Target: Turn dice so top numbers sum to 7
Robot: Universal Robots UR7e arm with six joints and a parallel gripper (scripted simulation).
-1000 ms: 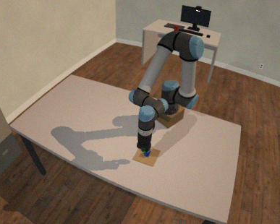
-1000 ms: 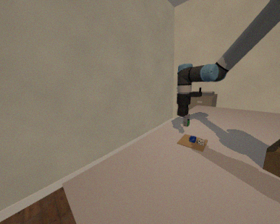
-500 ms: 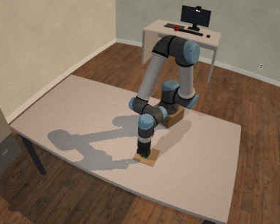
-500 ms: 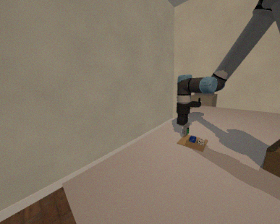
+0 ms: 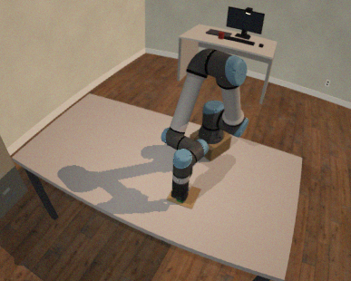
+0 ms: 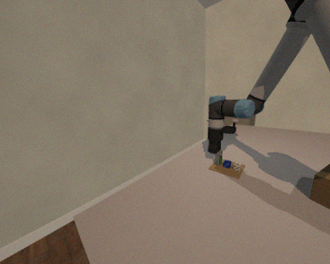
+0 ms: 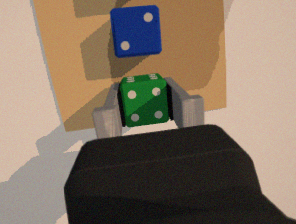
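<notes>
My gripper is now right at the green die. Round my hand: white die 9 cm behind, 1 cm to the left, 1 cm below; blue die 5 cm behind, 1 cm below; tan mat 5 cm behind, 3 cm below.
</notes>
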